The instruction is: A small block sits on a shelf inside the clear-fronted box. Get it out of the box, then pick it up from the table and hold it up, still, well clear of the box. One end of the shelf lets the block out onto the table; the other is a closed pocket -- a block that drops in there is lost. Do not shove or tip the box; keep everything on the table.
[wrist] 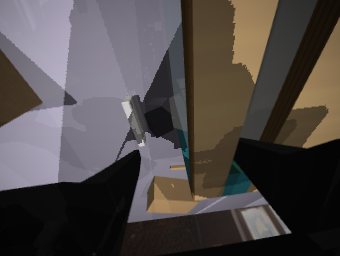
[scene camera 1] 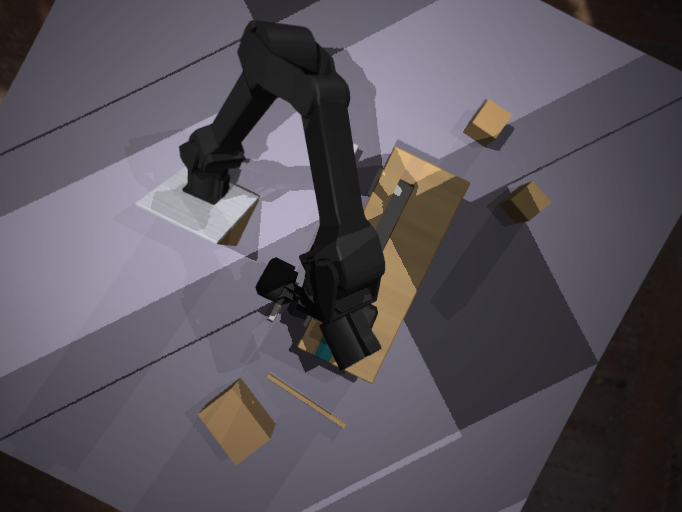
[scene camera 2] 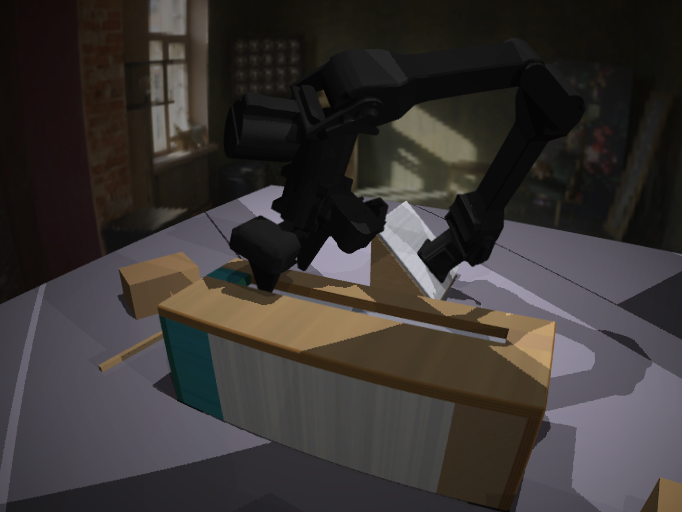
The pictures show: my gripper, a wooden box and a wooden block.
My gripper also shows in the wrist view and in scene camera 1.
